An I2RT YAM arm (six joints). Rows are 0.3 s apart.
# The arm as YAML. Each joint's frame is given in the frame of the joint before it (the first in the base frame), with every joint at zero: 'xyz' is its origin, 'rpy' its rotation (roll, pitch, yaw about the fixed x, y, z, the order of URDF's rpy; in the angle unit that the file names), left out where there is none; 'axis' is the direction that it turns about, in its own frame. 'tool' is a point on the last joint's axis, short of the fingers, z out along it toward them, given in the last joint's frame.
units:
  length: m
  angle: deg
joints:
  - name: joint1
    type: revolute
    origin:
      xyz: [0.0, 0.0, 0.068]
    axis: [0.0, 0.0, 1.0]
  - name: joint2
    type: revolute
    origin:
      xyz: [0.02, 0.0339, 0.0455]
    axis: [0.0, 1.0, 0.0]
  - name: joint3
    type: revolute
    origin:
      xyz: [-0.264, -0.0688, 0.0]
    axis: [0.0, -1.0, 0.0]
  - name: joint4
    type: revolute
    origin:
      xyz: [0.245, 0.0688, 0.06]
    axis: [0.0, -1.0, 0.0]
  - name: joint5
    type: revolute
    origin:
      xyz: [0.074, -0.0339, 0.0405]
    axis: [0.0, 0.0, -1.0]
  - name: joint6
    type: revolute
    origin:
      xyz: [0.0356, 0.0, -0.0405]
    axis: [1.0, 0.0, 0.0]
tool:
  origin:
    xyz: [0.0, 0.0, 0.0]
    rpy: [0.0, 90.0, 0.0]
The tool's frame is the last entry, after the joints.
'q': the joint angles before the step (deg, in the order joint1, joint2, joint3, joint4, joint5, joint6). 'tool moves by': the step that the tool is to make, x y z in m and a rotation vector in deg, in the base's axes. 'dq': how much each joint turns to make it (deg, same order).
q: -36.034 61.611 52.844 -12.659 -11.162 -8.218
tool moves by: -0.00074 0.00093 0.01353 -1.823 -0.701 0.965
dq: -0.001 -0.182 2.440 -1.253 -0.527 -1.362
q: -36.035 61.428 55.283 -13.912 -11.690 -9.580
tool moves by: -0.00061 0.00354 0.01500 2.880 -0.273 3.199
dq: 0.045 0.353 4.066 -4.891 -3.829 1.253
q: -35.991 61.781 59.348 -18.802 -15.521 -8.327
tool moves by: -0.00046 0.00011 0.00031 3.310 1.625 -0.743
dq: -0.045 0.578 1.472 -3.638 -0.018 1.928
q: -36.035 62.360 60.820 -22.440 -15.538 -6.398
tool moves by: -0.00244 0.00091 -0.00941 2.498 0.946 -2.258
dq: 0.045 -0.612 -1.816 -0.423 1.476 2.374
